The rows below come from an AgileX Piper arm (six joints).
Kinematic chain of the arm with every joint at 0, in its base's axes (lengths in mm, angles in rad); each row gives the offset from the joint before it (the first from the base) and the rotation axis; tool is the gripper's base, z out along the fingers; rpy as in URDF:
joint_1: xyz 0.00 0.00 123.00 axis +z
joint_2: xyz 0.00 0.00 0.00 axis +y
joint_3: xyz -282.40 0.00 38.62 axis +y
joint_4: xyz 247.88 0.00 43.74 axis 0.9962 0 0.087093
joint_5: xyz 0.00 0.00 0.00 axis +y
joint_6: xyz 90.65 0.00 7.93 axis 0.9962 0 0.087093
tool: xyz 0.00 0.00 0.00 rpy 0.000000 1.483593 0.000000
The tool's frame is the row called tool.
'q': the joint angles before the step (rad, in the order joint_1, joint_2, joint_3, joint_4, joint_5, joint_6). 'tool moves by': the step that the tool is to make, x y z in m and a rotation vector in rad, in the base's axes. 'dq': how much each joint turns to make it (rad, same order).
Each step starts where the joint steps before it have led.
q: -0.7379, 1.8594, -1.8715, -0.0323, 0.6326, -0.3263
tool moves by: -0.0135, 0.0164, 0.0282, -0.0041, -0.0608, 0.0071
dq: 0.0024, -0.0737, 0.0066, 0.0380, 0.0193, 0.0001
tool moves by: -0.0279, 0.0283, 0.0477, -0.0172, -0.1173, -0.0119
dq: 0.0024, -0.1240, 0.0009, 0.0235, 0.0240, 0.0474
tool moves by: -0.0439, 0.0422, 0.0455, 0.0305, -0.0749, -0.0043
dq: -0.0001, -0.1581, 0.0000, 0.0275, 0.1214, 0.0526
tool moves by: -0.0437, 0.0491, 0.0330, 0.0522, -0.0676, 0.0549
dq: 0.0000, -0.1524, -0.0001, 0.0930, 0.1368, 0.0114
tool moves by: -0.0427, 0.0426, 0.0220, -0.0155, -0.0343, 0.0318
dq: 0.0003, -0.1342, 0.0004, 0.0295, 0.0995, -0.0017
